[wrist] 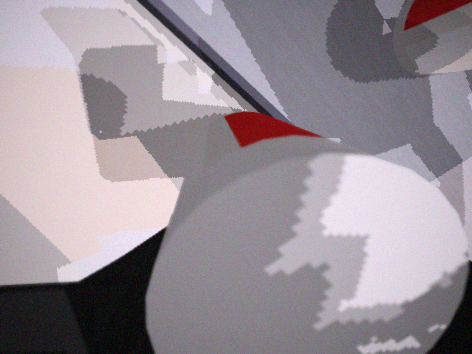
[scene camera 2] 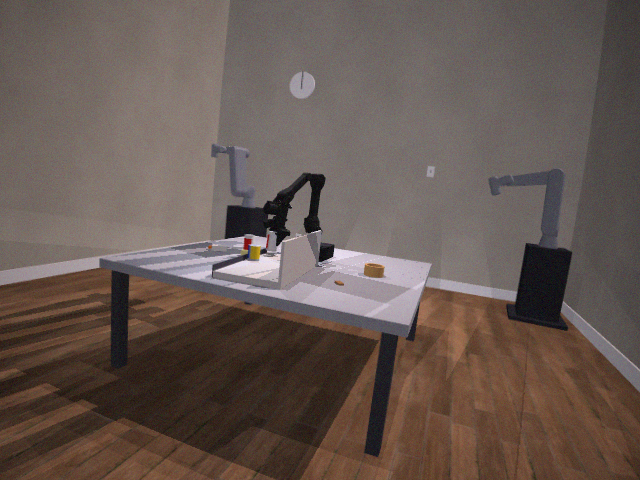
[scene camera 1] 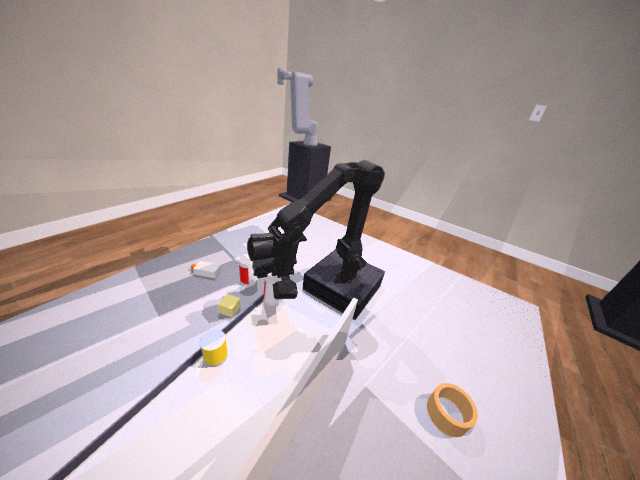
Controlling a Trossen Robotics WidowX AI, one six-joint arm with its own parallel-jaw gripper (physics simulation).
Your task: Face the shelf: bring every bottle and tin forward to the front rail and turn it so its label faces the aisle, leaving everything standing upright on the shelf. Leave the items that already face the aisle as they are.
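Frame: origin at the arm's base, x ahead, y up, z right, level; metres.
Seen in the pictures: gripper, fingertip midpoint: [scene camera 2: 274, 244]; arm's base, link origin: [scene camera 1: 348, 275].
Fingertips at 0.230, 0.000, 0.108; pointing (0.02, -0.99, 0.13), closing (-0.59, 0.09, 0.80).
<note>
Offsets run from my fingertips to a thing's middle, as dx, dy, dz.
A white bottle with a red label @[+0.014, +0.018, +0.008] [scene camera 1: 270, 295] [scene camera 2: 272, 243] [wrist: 250, 225] stands upright behind the dark front rail [scene camera 1: 139, 405] [wrist: 215, 62], near the shelf's far end. Its red label patch shows on its rail side. My gripper [scene camera 1: 279, 290] [scene camera 2: 277, 239] [wrist: 256, 217] is shut on this bottle; its underside is hidden in the wrist view, so contact with the shelf is unclear. A tin with a yellow side @[+0.237, -0.013, -0.033] [scene camera 1: 214, 350] [scene camera 2: 254, 252] stands upright close to the rail on the shelf [scene camera 2: 253, 277]; some blue also shows in scene camera 2.
A second red-labelled white bottle @[-0.007, -0.024, +0.167] [scene camera 1: 245, 273] [scene camera 2: 248, 241] stands outside the rail. A yellow block @[+0.116, -0.055, +0.096] [scene camera 1: 229, 305] and a lying white item with an orange end @[+0.080, -0.060, +0.311] [scene camera 1: 206, 269] are also outside. A pale panel [scene camera 1: 330, 346] [scene camera 2: 299, 260] backs the shelf. An orange ring @[-0.062, -0.048, -0.530] [scene camera 1: 436, 413] lies behind it.
</note>
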